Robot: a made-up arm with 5 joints.
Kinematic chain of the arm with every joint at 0, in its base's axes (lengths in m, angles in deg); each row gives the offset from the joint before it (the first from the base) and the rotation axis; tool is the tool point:
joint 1: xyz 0 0 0.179 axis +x
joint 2: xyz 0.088 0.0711 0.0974 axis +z
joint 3: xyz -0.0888 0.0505 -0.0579 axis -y
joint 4: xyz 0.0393 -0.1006 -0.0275 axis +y
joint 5: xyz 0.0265 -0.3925 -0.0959 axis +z
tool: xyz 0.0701 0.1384 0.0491
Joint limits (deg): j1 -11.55..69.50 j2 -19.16..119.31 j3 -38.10..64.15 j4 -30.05..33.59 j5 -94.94..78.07
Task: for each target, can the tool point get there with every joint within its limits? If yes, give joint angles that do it. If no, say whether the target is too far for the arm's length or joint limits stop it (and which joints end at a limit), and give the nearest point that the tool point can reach.
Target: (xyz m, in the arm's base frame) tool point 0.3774 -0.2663 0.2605
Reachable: yes | joints 18.49 30.02 46.17 -6.91 -48.21
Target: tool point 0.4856 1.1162 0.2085
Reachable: no: too far | nearest point 0.4822 0.4401 0.1906 | short by 0.676 m
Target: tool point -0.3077 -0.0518 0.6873
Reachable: no: joint limits stop it (at a limit: joint 1, joint 2, joint 3, joint 4) | nearest point -0.0577 -0.2530 0.4788 | short by 0.383 m
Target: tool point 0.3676 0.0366 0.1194
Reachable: yes | joints 47.02 75.50 -9.02 19.55 11.32
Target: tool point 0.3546 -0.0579 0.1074
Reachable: yes | joints 35.94 74.00 13.79 14.74 50.40
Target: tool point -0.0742 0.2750 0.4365
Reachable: no: joint limits stop it (at a limit: joint 2) | nearest point 0.3230 0.2245 0.3892 | short by 0.403 m
